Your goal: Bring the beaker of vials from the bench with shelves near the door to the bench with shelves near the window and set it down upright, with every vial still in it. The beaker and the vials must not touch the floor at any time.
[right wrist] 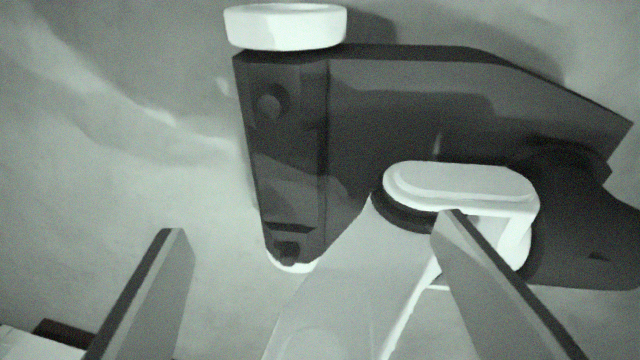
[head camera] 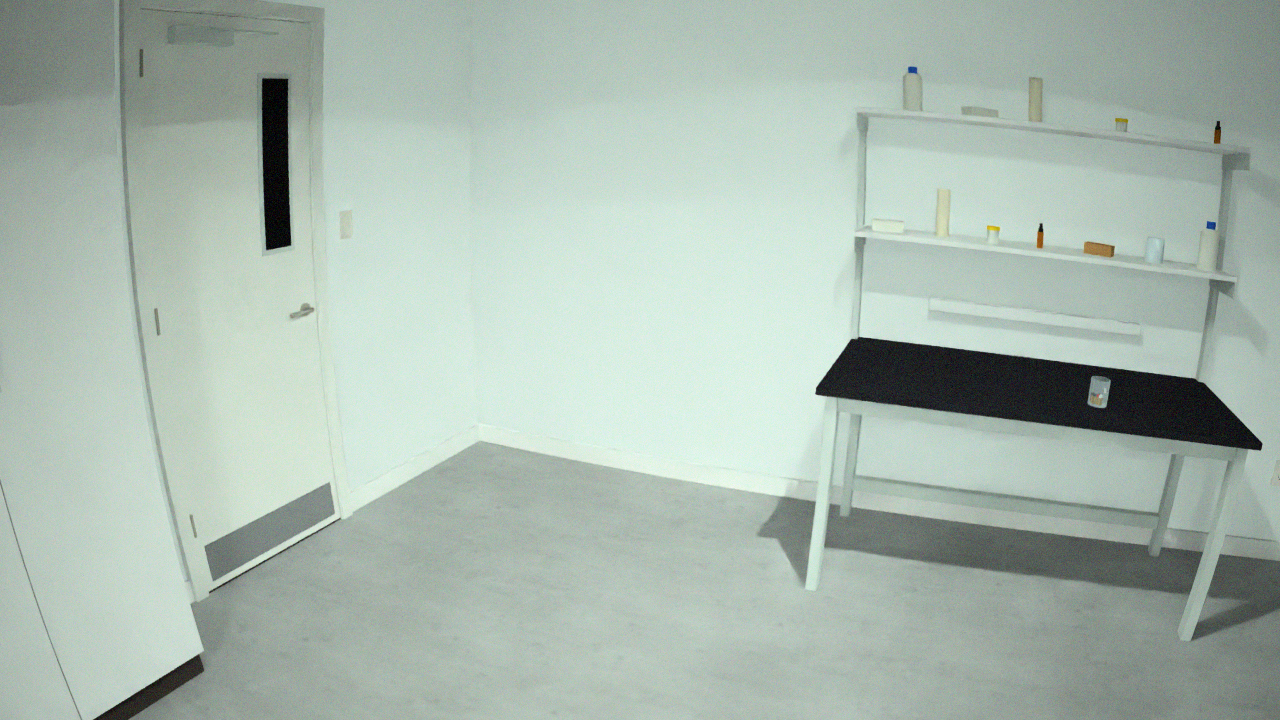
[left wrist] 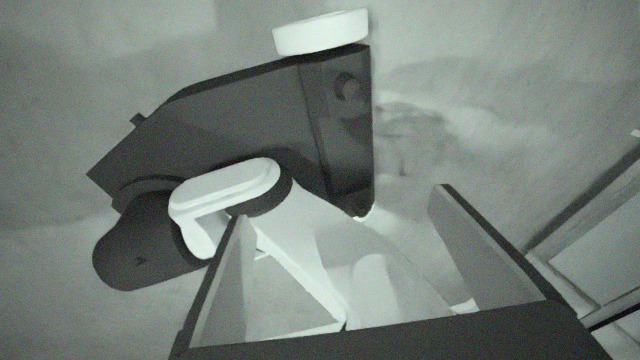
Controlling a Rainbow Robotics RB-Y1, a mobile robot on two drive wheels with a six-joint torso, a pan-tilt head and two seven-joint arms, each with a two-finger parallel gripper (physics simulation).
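Observation:
A small clear glass beaker [head camera: 1099,392] with orange-brown vials at its bottom stands upright on the black top of a bench [head camera: 966,371] with two shelves above it, at the right of the head view. It stands right of the middle of the top. The separate vials are too small to tell apart. My left gripper [left wrist: 339,211] is open and empty, with the robot's own base behind its fingers. My right gripper [right wrist: 316,233] is open and empty, also over the robot's own base. Both grippers are far from the beaker. The window does not show in the head view.
A closed door [head camera: 223,358] is at the left, beside a white cabinet [head camera: 89,447]. Bottles, jars and boxes stand on the upper shelf [head camera: 1074,130] and the lower shelf [head camera: 966,244]. Grey floor [head camera: 537,582] lies before the bench, whose legs reach down to it.

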